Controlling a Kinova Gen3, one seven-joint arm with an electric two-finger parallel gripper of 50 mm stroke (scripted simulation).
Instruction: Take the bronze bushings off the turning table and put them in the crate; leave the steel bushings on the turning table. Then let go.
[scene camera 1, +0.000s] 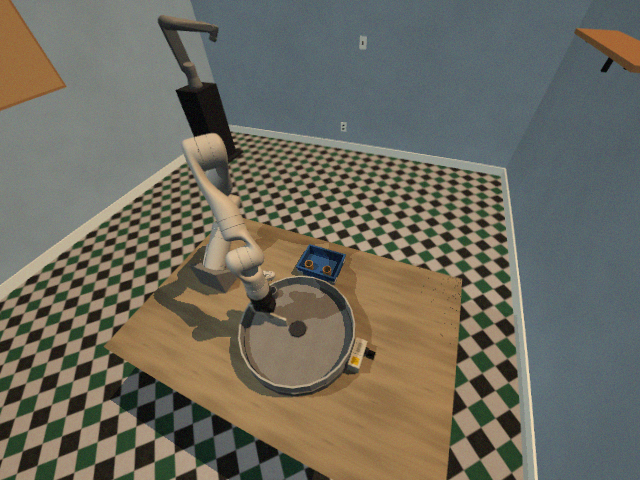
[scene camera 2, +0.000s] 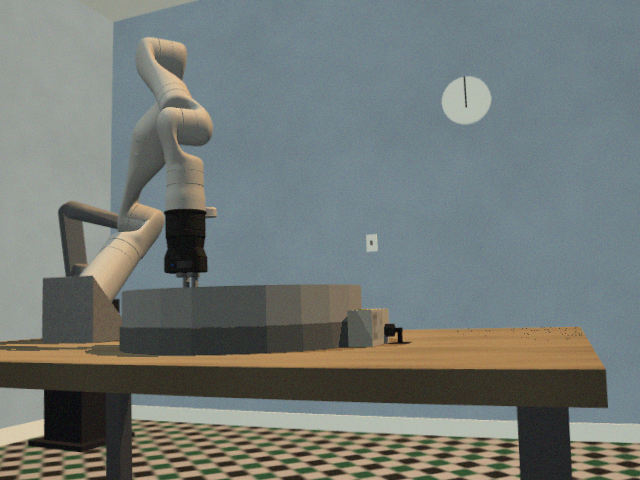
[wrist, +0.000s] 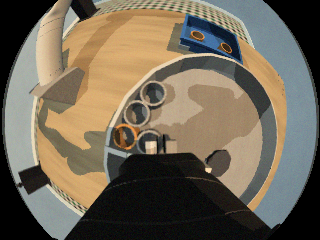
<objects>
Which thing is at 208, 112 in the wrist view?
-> A grey turning table.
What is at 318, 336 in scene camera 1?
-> A grey turning table.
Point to a blue crate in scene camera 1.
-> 321, 257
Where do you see a blue crate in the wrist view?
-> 214, 34
</objects>
